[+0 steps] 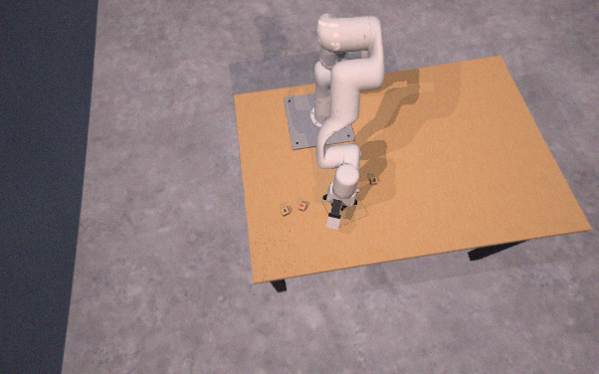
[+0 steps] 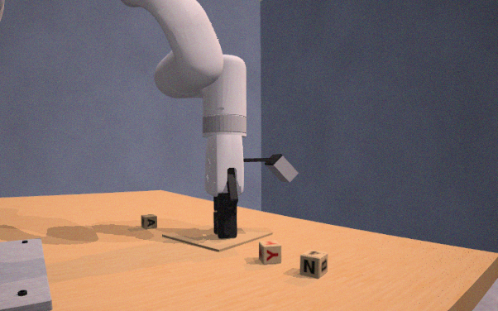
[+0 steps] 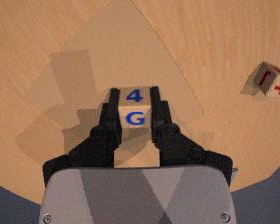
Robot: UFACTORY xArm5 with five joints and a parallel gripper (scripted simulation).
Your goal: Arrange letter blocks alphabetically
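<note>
My gripper is now 2 cm to the right of the thin tan mat and 2 cm above it. Round my hand: blue-lettered block (1 cm below); black-lettered block (20 cm to the right, 4 cm behind, 1 cm below); red-lettered block (14 cm to the right, 4 cm behind, 1 cm below).
</note>
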